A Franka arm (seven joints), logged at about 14 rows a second.
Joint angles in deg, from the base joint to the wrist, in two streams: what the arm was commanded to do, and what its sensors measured. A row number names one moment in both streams.
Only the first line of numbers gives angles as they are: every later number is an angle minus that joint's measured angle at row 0.
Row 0, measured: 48.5 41.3 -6.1 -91.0 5.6 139.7 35.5
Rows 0 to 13, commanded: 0.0 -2.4 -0.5 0.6 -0.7 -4.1 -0.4; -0.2 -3.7 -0.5 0.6 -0.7 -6.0 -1.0; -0.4 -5.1 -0.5 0.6 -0.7 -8.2 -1.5; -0.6 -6.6 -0.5 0.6 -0.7 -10.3 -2.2; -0.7 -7.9 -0.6 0.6 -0.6 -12.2 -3.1; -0.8 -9.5 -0.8 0.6 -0.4 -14.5 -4.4; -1.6 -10.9 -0.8 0.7 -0.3 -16.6 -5.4; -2.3 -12.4 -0.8 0.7 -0.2 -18.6 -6.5; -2.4 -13.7 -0.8 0.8 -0.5 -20.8 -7.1; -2.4 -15.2 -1.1 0.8 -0.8 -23.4 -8.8; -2.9 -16.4 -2.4 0.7 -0.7 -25.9 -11.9; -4.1 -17.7 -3.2 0.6 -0.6 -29.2 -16.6; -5.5 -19.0 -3.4 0.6 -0.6 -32.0 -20.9; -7.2 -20.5 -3.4 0.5 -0.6 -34.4 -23.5
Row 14, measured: -4.5 -17.2 -3.4 1.4 -0.1 -30.0 -18.1
